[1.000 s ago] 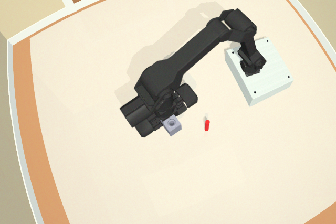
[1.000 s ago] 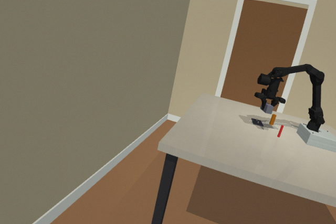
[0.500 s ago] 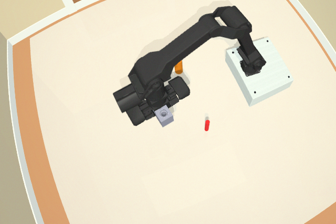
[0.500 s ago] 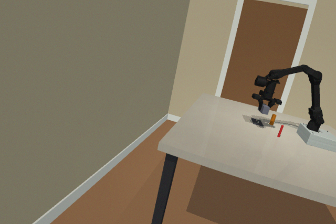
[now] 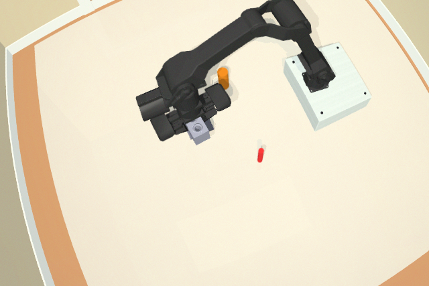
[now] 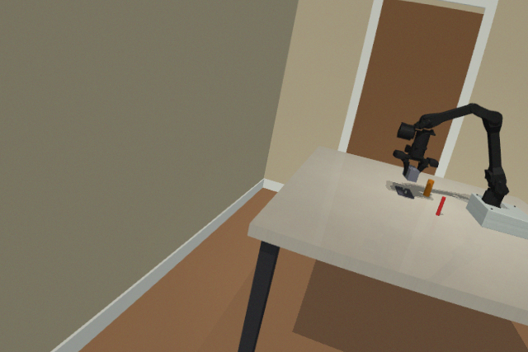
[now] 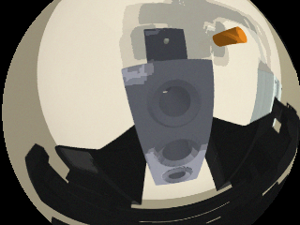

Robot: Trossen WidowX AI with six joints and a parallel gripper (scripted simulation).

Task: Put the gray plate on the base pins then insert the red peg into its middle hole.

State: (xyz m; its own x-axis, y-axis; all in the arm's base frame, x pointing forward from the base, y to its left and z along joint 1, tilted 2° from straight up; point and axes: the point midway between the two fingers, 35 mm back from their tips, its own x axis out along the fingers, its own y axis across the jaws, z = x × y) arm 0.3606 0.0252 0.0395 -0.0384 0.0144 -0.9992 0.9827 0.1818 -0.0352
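Now: the red peg 14 cm behind my gripper tip, 11 cm to the left of it and 6 cm below it. Round my gripper tip: gray plate (3 cm above); then orange cylinder (12 cm behind, 13 cm to the right, 6 cm below).
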